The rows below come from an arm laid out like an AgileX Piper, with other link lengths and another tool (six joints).
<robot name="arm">
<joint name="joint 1" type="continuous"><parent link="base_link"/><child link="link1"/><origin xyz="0.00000 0.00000 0.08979" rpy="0.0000 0.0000 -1.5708"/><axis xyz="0 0 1"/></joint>
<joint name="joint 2" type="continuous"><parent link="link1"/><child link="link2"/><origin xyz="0.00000 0.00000 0.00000" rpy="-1.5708 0.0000 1.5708"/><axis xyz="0 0 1"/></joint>
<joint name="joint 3" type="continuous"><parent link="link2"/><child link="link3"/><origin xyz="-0.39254 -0.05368 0.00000" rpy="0.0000 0.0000 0.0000"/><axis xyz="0 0 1"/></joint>
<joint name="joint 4" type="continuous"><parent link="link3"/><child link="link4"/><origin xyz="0.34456 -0.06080 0.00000" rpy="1.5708 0.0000 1.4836"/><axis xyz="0 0 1"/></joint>
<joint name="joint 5" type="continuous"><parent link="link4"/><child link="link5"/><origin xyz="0.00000 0.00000 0.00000" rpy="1.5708 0.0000 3.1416"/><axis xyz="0 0 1"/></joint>
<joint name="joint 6" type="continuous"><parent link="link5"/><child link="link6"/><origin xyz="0.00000 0.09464 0.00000" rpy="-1.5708 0.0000 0.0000"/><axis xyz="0 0 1"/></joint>
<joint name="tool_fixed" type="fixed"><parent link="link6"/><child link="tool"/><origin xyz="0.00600 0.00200 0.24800" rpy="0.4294 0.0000 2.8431"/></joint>
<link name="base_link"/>
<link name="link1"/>
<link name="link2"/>
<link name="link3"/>
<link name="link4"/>
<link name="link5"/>
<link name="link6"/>
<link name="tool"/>
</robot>
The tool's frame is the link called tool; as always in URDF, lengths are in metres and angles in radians. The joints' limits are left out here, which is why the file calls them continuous.
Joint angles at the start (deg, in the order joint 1, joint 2, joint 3, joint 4, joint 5, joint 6):
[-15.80, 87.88, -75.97, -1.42, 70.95, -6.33]
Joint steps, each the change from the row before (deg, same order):
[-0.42, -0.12, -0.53, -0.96, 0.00, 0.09]
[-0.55, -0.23, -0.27, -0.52, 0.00, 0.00]
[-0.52, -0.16, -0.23, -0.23, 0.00, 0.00]
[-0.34, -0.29, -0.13, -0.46, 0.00, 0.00]
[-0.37, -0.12, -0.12, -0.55, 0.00, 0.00]
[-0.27, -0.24, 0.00, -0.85, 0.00, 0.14]
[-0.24, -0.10, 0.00, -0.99, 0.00, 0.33]
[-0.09, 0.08, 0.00, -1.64, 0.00, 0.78]
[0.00, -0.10, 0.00, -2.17, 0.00, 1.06]
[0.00, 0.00, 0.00, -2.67, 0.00, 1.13]
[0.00, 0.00, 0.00, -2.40, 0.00, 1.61]
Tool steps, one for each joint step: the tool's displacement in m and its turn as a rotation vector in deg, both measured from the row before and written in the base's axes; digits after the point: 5 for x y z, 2 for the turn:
[0.00044, -0.00932, 0.00516, -1.08, -0.37, -0.40]
[-0.00093, -0.00748, 0.00408, -0.64, -0.33, -0.50]
[-0.00066, -0.00563, 0.00314, -0.33, -0.31, -0.50]
[-0.00130, -0.00523, 0.00355, -0.56, -0.26, -0.30]
[-0.00148, -0.00597, 0.00213, -0.60, -0.06, -0.32]
[-0.00255, -0.00654, 0.00238, -0.85, 0.01, -0.34]
[-0.00259, -0.00710, 0.00138, -0.90, 0.16, -0.48]
[-0.00307, -0.00949, 0.00047, -1.37, 0.45, -0.71]
[-0.00388, -0.01152, 0.00273, -1.88, 0.37, -0.85]
[-0.00454, -0.01411, 0.00298, -2.32, 0.56, -0.87]
[-0.00404, -0.01263, 0.00328, -1.99, 0.29, -1.33]

